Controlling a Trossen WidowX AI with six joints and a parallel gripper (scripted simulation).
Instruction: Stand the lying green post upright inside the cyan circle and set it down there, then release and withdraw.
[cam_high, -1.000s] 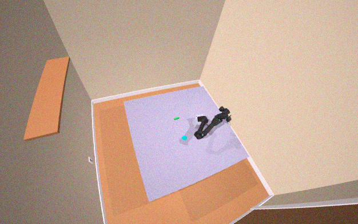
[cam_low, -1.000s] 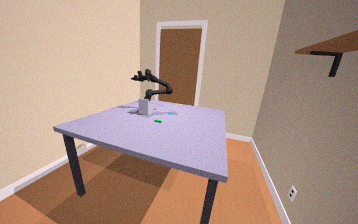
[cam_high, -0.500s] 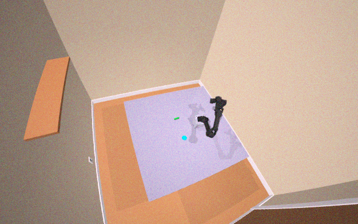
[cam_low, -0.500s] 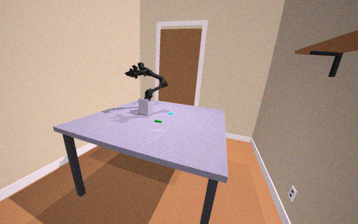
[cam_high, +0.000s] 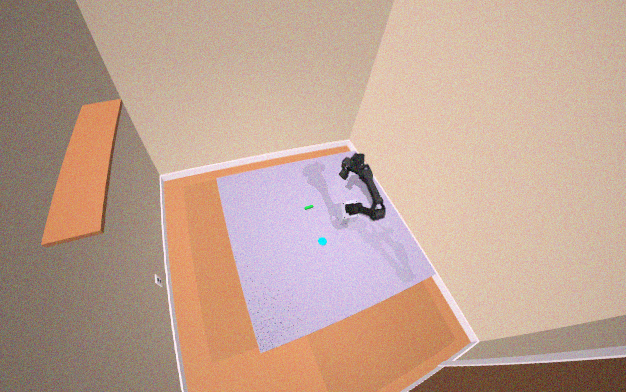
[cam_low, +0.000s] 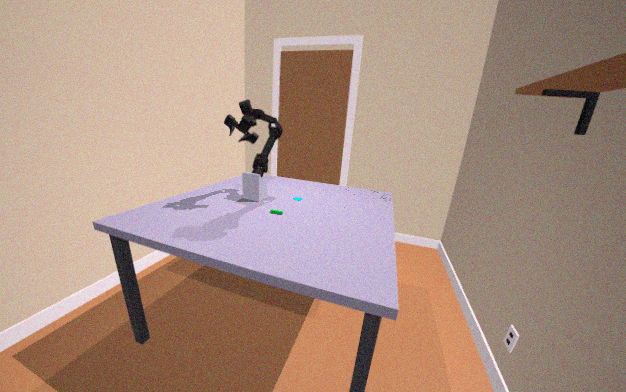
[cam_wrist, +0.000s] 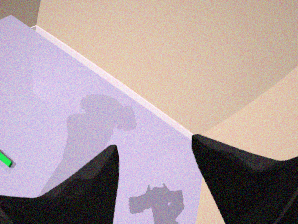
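Right now the green post is 22 cm ahead of my gripper tip, 7 cm to the left of it and 37 cm below it. Also, from my gripper tip: cyan circle (20 cm ahead, 36 cm to the left, 38 cm below).
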